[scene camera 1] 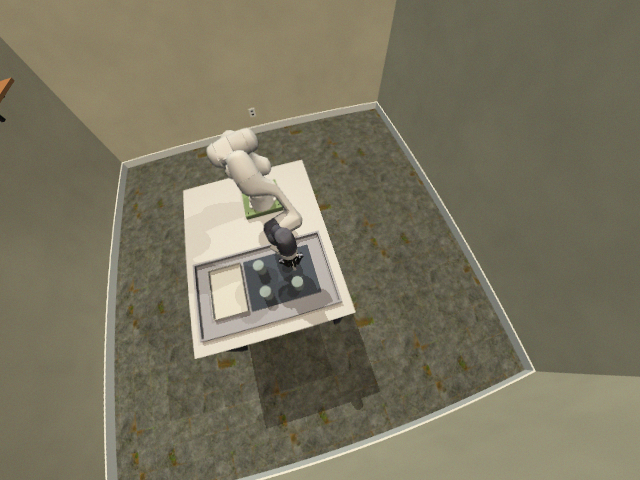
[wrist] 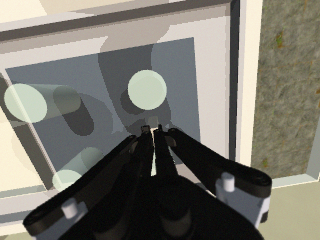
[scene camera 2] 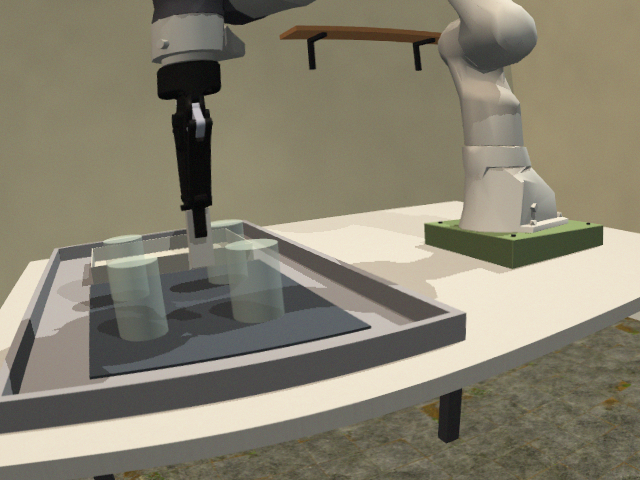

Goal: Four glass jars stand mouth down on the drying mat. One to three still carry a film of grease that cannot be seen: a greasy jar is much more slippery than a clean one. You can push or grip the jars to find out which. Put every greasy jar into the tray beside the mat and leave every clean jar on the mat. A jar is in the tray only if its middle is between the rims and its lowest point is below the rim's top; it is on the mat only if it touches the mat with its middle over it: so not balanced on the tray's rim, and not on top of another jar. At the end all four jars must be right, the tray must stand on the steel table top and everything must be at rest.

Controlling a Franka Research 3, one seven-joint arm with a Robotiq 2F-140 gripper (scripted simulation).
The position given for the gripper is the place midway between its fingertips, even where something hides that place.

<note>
In view: the gripper (scene camera 2: 202, 265), a jar (scene camera 2: 254, 274), a cream tray (scene camera 1: 228, 299), a jar (wrist: 33, 102), a jar (scene camera 2: 136, 288) and a jar (scene camera 2: 115, 248).
The gripper also shows in the wrist view (wrist: 154, 123).
</note>
